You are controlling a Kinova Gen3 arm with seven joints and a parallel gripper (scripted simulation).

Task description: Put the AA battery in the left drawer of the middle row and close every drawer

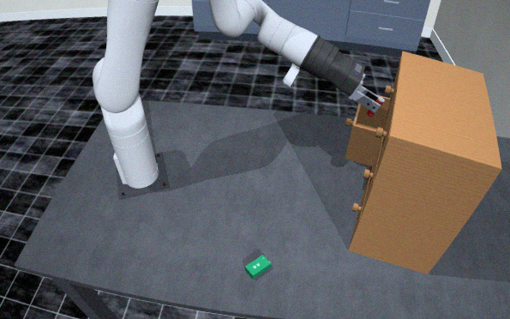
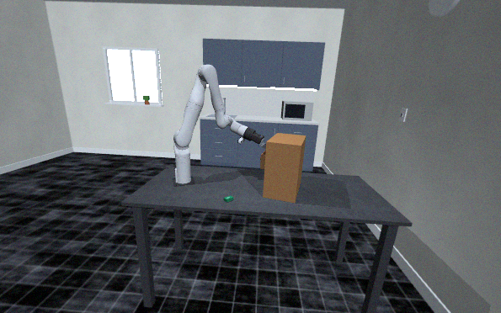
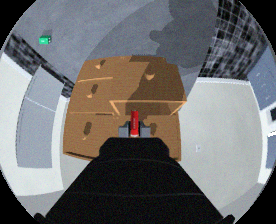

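Now: the AA battery 1 cm ahead of my hand and 1 cm below it. Also, from my hand: small green block (24 cm behind, 22 cm to the right, 24 cm below).
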